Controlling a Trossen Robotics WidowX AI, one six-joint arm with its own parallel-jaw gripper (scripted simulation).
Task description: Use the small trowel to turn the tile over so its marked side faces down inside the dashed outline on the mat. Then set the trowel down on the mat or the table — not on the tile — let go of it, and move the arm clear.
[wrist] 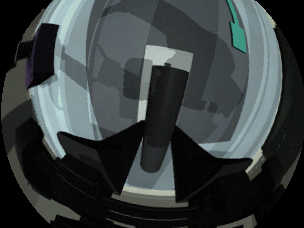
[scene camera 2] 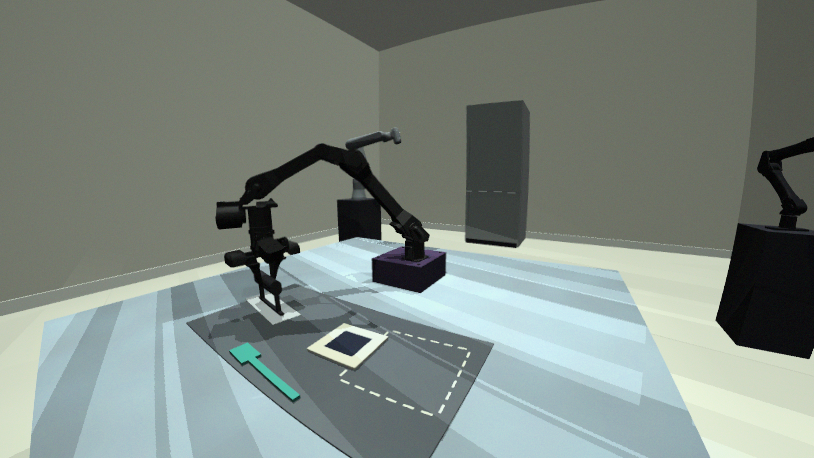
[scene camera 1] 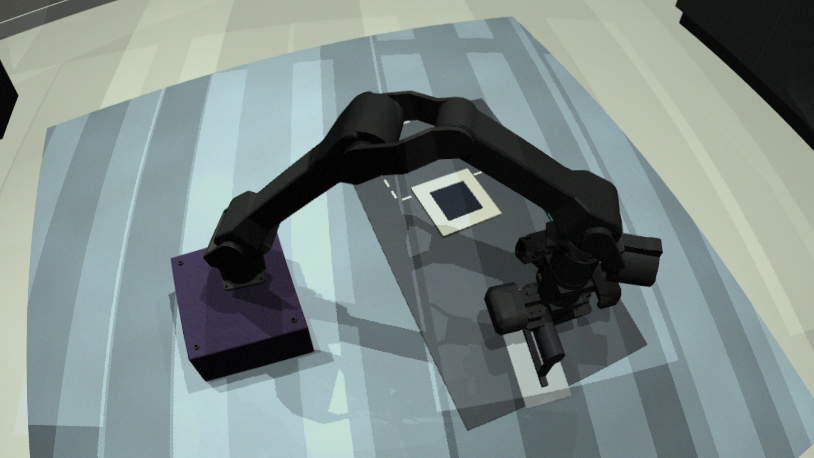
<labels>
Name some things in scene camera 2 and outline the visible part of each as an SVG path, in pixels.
My gripper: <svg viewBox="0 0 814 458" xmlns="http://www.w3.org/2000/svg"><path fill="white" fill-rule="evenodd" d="M272 225L257 228L249 227L250 249L252 251L244 253L241 250L227 252L224 256L225 263L230 268L244 265L249 267L261 287L263 287L260 263L257 262L257 258L261 257L266 264L269 264L270 276L276 279L278 267L283 259L286 259L284 253L287 252L289 255L300 253L300 246L297 242L288 240L286 237L274 239Z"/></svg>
A trowel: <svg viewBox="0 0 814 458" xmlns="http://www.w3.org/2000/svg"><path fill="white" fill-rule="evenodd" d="M260 270L263 287L259 285L260 295L245 298L248 303L258 310L272 325L299 316L300 314L280 300L279 294L282 292L282 284Z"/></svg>
</labels>
